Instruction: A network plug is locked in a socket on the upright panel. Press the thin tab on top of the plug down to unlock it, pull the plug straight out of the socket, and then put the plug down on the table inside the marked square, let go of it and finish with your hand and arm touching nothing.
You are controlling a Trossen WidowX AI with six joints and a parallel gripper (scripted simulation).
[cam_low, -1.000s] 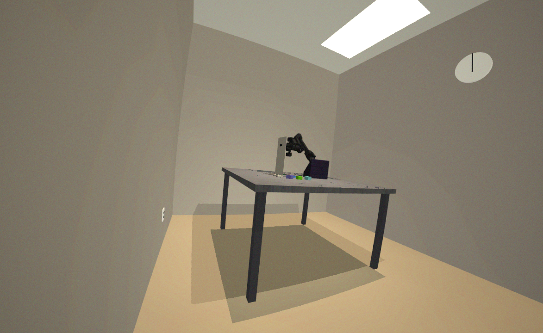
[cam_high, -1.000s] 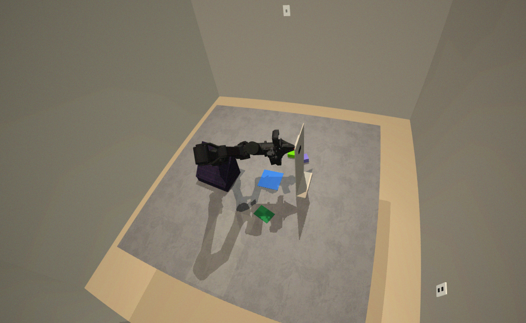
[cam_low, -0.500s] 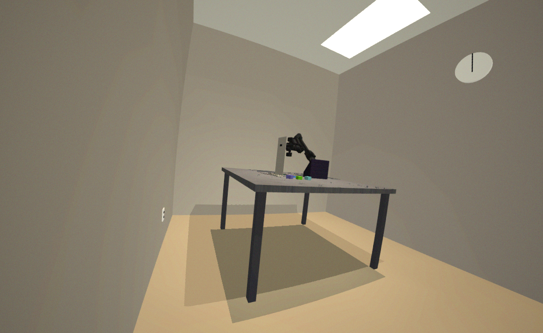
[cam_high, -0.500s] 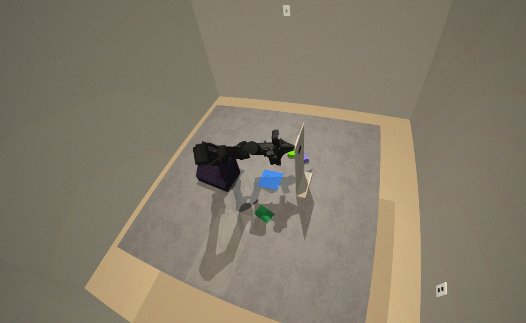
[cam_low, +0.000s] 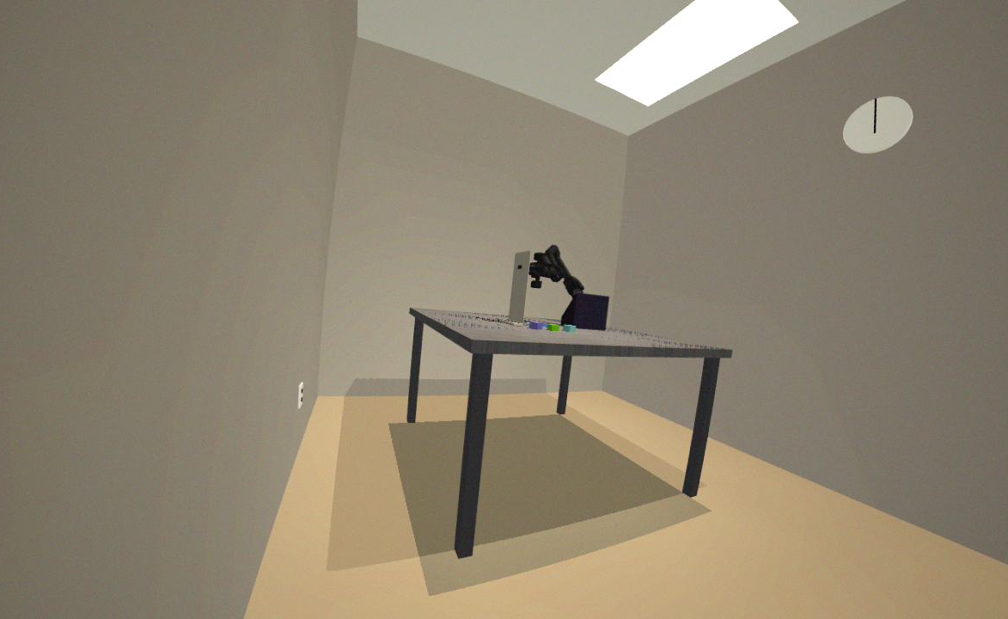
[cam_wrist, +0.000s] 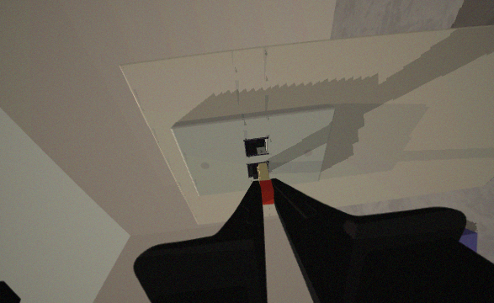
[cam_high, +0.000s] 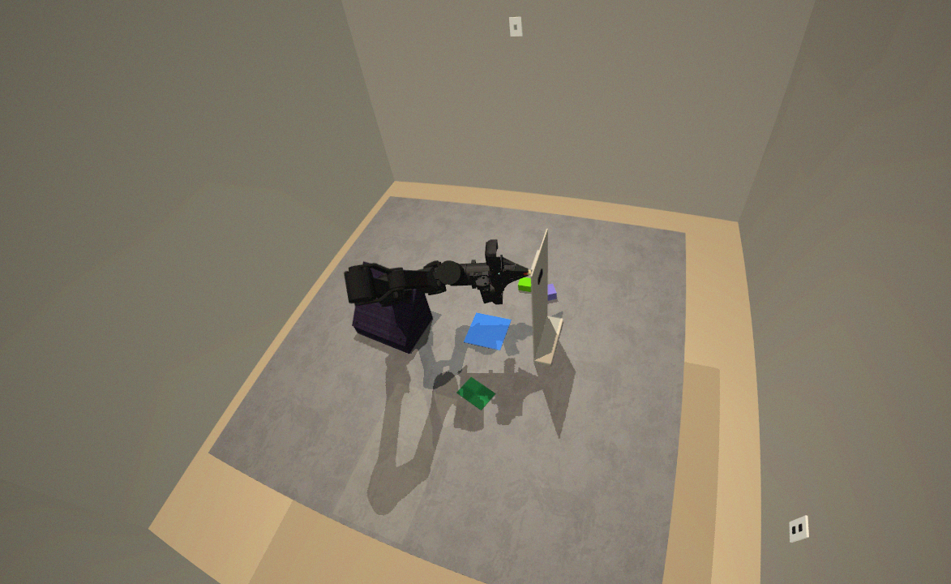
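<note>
Now: gripper tip 29 cm above the blue marked square, 14 cm past it and 3 cm to the left of it. From my gripper tip the other things lie so: upright beige panel (12 cm below, 4 cm ahead); network plug (1 cm ahead); purple cube (28 cm below, 18 cm to the left, 2 cm behind).
</note>
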